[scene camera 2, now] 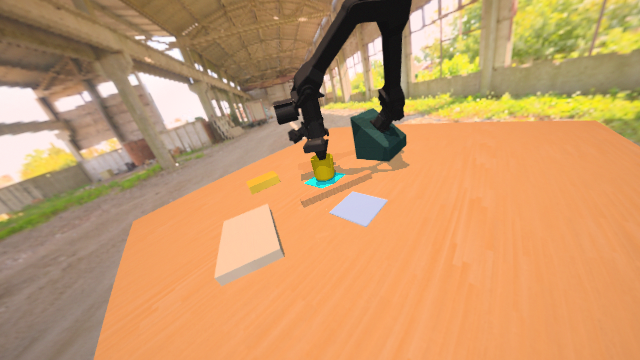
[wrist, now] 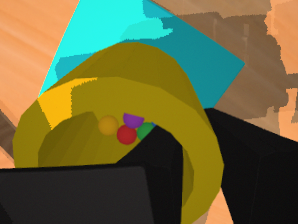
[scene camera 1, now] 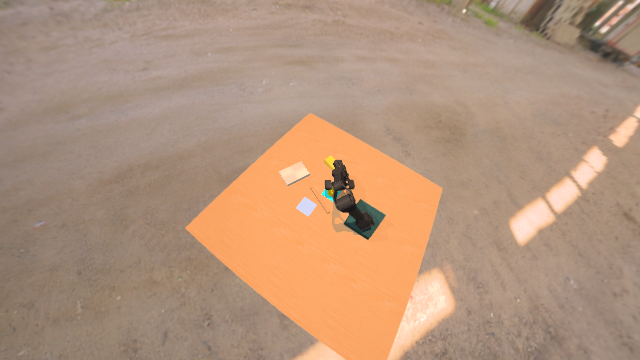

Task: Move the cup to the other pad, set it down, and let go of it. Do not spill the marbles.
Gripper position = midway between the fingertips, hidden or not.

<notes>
In view: the gripper (scene camera 2: 323, 163) and a yellow cup (wrist: 61, 128).
The gripper also shows in the wrist view (wrist: 190, 120).
</notes>
